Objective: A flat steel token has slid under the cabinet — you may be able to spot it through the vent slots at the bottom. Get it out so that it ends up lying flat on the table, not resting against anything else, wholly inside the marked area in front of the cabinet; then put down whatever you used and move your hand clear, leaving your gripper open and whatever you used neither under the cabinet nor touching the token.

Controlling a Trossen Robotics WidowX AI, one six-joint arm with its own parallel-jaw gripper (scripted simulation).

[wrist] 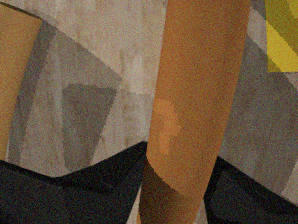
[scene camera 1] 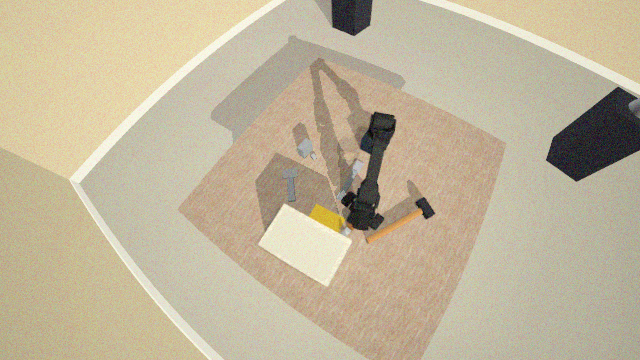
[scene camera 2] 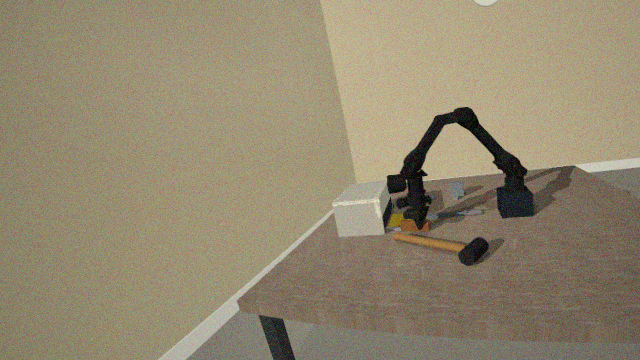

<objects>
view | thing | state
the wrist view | my gripper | -
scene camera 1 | cream cabinet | -
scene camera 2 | my gripper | -
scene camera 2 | hammer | -
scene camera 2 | cream cabinet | -
</objects>
